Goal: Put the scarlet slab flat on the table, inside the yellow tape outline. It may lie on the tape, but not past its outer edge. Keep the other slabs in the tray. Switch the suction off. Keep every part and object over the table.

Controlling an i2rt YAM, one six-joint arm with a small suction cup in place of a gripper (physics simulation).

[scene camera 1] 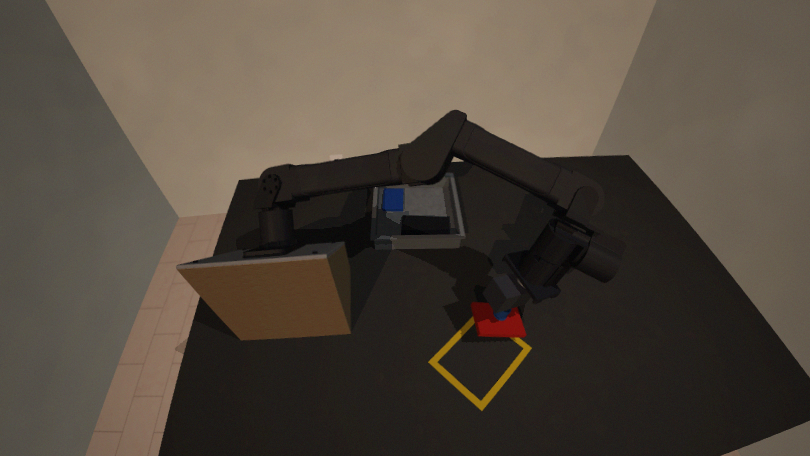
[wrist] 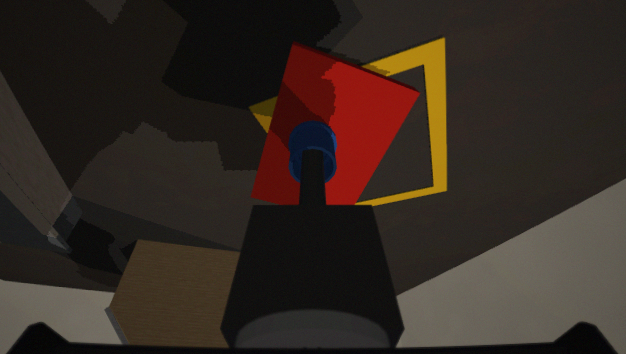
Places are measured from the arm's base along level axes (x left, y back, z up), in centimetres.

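Pixels of known places: hand at its tool point: point(scene camera 1: 497, 317) point(wrist: 312, 135); arm's base at its link origin: point(scene camera 1: 279, 250).
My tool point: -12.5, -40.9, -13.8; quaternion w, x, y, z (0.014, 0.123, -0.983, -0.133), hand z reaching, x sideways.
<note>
Ahead of a thing's pixels: the offset from my tool point to its top centre, as dx, dy, dz. "spot": to the spot under its first point. Level surfaces: height alone.
The scarlet slab {-0.8, +0.2, +2.8} point(scene camera 1: 492, 326) point(wrist: 370, 120) hangs on my blue suction cup point(scene camera 1: 501, 314) point(wrist: 313, 150), a little above the table, over the back corner of the yellow tape outline {spot: -11.2, +0.7, -3.6} point(scene camera 1: 506, 376) point(wrist: 439, 120). Part of the slab reaches past the outline's back side. The slab's edges are turned relative to the tape. My gripper is shut on the scarlet slab. A blue slab {+40.9, +16.5, -2.4} point(scene camera 1: 393, 199) and a black slab {+28.5, +9.6, -2.4} point(scene camera 1: 425, 224) lie in the grey tray {+34.4, +11.2, +1.3} point(scene camera 1: 427, 242). The slab hides part of the tape in both views.
A wood-sided block point(scene camera 1: 289, 303) point(wrist: 175, 290) with a grey top stands at the left, by the arm's base. The tray stands behind the outline, under the arm's middle. The arm spans over the tray from the left. The dark table {dz -3.7} point(scene camera 1: 651, 339) ends at the right and front edges.
</note>
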